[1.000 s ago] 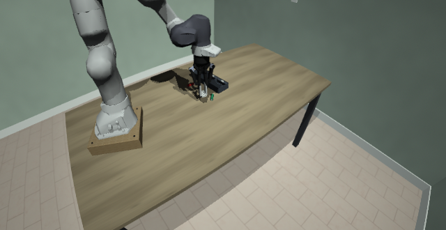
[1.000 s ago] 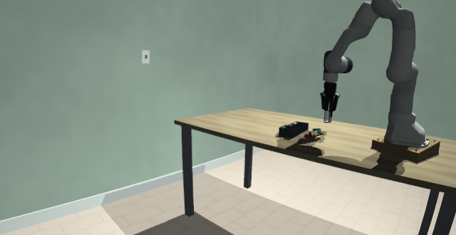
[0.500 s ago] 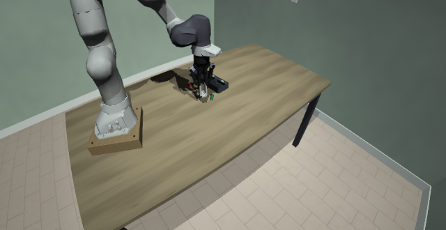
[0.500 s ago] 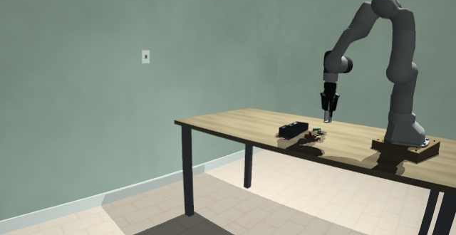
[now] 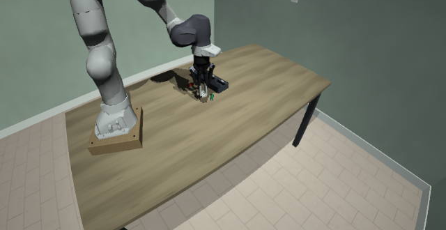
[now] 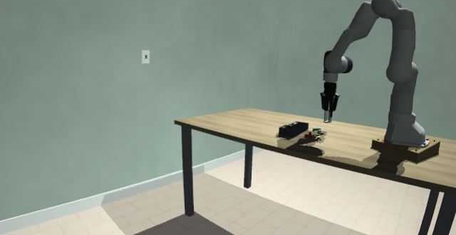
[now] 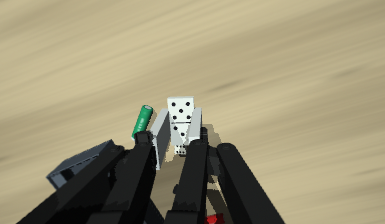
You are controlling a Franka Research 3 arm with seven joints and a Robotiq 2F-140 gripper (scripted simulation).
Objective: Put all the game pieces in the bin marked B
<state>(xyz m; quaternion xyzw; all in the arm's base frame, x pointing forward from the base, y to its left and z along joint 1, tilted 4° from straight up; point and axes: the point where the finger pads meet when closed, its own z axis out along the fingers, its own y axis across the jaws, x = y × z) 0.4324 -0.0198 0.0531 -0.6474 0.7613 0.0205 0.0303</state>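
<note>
Right now my hand is 30 mm above the white domino. Also, from my hand: black bolt (40 mm ahead, 130 mm to the left, 90 mm below); then white die (20 mm ahead, 60 mm to the left, 90 mm below); then green cylinder (60 mm ahead, 10 mm to the left, 90 mm below).
</note>
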